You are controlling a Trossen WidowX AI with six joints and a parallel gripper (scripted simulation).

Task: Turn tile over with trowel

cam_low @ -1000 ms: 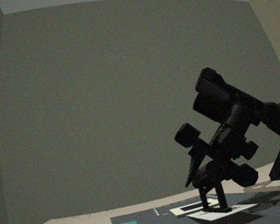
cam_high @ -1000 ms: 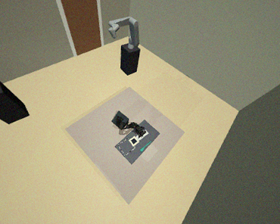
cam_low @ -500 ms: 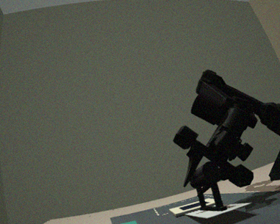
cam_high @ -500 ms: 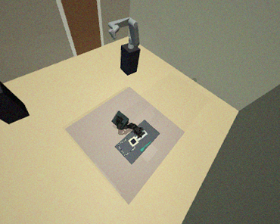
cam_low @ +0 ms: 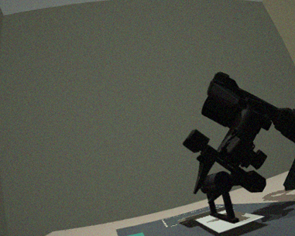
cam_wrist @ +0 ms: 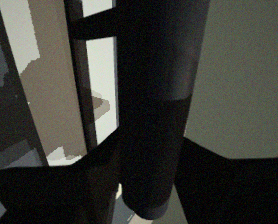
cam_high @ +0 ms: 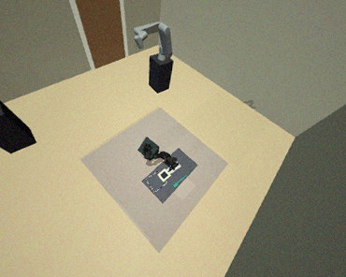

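The dark mat is 30 mm to the right of my gripper tip and 80 mm below it. Round my gripper tip: tile: 30 mm behind, 120 mm to the right, 50 mm below.
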